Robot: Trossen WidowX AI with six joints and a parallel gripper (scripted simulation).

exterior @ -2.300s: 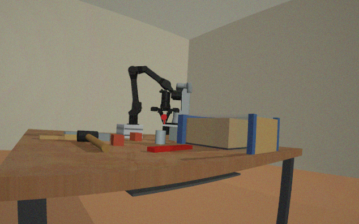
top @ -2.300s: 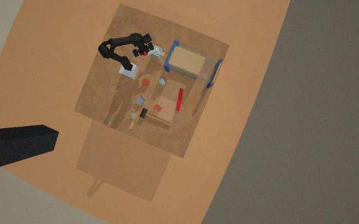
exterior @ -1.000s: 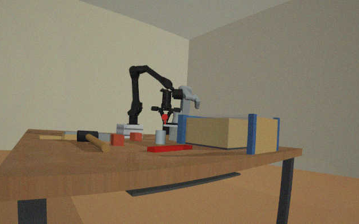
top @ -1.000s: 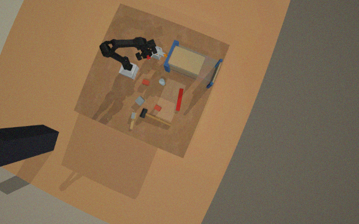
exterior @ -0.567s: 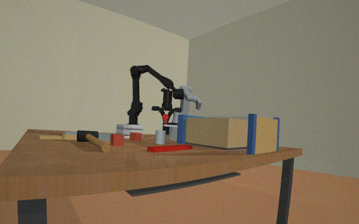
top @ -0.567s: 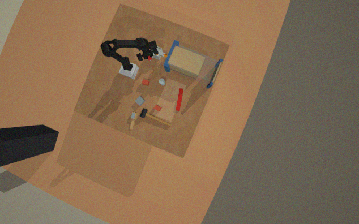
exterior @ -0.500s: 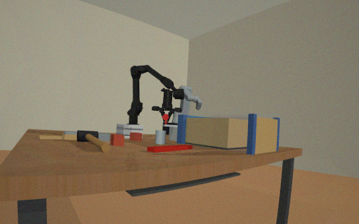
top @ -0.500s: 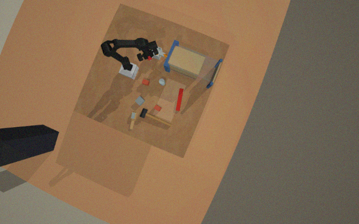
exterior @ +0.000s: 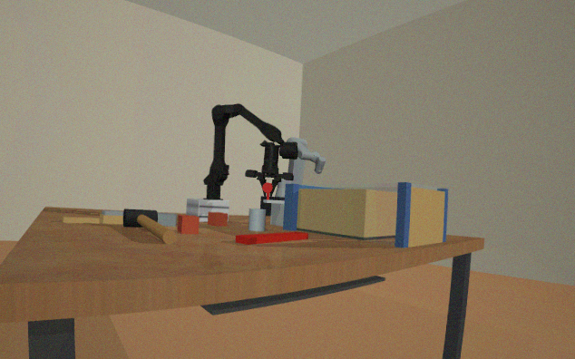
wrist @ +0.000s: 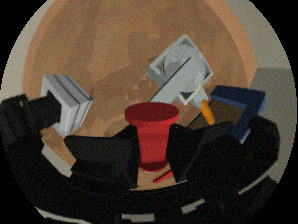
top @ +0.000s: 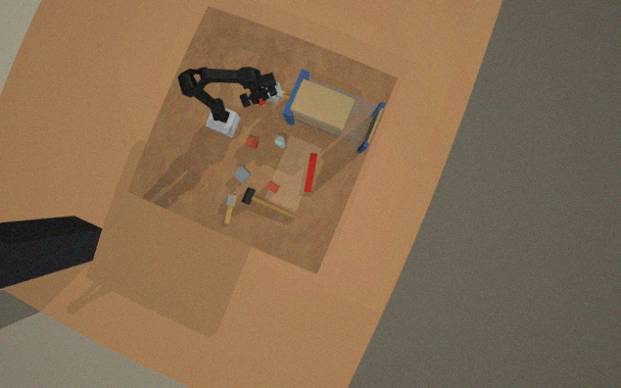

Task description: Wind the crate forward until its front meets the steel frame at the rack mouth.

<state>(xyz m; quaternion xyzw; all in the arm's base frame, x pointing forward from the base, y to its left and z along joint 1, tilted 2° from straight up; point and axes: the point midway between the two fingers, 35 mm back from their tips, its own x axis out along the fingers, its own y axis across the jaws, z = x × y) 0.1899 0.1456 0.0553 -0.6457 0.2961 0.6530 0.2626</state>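
The winch handle is 40 mm to the left of my gripper tip and 10 mm below it. Also, from my gripper tip: red knob 20 mm above; clear-panelled cubby 400 mm ahead, 90 mm to the left; grey hand winch 20 mm behind, 90 mm to the left, 80 mm below.
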